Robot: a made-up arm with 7 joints. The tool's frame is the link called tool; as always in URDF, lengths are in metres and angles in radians.
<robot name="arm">
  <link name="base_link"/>
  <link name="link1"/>
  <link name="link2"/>
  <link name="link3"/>
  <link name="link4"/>
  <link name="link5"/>
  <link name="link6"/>
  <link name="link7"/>
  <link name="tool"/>
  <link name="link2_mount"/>
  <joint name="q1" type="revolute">
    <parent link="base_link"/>
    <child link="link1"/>
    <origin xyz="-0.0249 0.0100 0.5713" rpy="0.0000 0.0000 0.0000"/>
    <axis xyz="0 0 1"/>
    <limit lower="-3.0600" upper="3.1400"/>
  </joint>
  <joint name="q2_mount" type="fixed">
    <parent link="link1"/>
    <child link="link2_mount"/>
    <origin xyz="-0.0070 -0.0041 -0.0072" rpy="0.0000 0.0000 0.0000"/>
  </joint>
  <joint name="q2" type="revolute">
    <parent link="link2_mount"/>
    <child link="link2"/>
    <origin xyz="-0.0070 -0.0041 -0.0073" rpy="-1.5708 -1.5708 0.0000"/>
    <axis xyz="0 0 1"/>
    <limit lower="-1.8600" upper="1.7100"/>
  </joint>
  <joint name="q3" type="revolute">
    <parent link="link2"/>
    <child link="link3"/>
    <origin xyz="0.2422 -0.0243 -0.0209" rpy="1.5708 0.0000 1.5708"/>
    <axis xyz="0 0 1"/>
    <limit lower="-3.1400" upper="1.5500"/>
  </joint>
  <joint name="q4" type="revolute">
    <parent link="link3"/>
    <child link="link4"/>
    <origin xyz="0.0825 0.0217 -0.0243" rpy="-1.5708 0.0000 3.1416"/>
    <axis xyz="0 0 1"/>
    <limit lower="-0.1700" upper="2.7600"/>
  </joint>
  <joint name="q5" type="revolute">
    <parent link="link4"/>
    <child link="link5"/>
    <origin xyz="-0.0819 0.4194 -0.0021" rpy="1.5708 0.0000 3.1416"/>
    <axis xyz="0 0 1"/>
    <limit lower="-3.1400" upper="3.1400"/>
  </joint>
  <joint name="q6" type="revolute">
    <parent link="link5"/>
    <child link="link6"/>
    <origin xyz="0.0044 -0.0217 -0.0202" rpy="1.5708 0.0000 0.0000"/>
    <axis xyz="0 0 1"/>
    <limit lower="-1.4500" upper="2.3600"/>
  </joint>
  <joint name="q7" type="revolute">
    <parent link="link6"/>
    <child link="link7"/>
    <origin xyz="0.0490 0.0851 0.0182" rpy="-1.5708 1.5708 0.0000"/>
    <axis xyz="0 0 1"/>
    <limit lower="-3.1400" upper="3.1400"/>
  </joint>
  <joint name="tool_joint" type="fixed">
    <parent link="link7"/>
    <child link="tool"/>
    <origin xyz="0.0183 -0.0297 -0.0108" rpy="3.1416 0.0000 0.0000"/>
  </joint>
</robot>
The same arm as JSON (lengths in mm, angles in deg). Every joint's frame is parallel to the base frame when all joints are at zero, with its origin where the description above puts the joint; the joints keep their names.
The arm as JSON. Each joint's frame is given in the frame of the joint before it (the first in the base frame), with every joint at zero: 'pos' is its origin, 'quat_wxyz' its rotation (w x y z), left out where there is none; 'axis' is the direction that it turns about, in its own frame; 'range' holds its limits. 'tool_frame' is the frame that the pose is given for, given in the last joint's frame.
{"length_unit": "mm", "angle_unit": "deg", "joints": [
  {"joint": "q1", "pos": [-24.9, 10.0, 571.3], "axis": [0.0, 0.0, 1.0], "range": [-175.33, 179.91]},
  {"joint": "q2", "pos": [-14.0, -8.2, -14.5], "axis": [0.0, 1.0, 0.0], "range": [-106.57, 97.98]},
  {"joint": "q3", "pos": [-24.3, -20.9, 242.2], "axis": [0.0, 0.0, 1.0], "range": [-179.91, 88.81]},
  {"joint": "q4", "pos": [82.5, 21.7, -24.3], "axis": [0.0, -1.0, 0.0], "range": [-9.74, 158.14]},
  {"joint": "q5", "pos": [81.9, 2.1, -419.4], "axis": [0.0, 0.0, -1.0], "range": [-179.91, 179.91]},
  {"joint": "q6", "pos": [4.4, 21.7, 20.2], "axis": [0.0, 1.0, 0.0], "range": [-83.08, 135.22]},
  {"joint": "q7", "pos": [49.0, 18.2, -85.1], "axis": [0.0, 0.0, -1.0], "range": [-179.91, 179.91]}
], "tool_frame": {"pos": [29.7, -18.3, 10.8], "quat_wxyz": [0.707107, 0.000009, 0.000001, -0.707107]}}

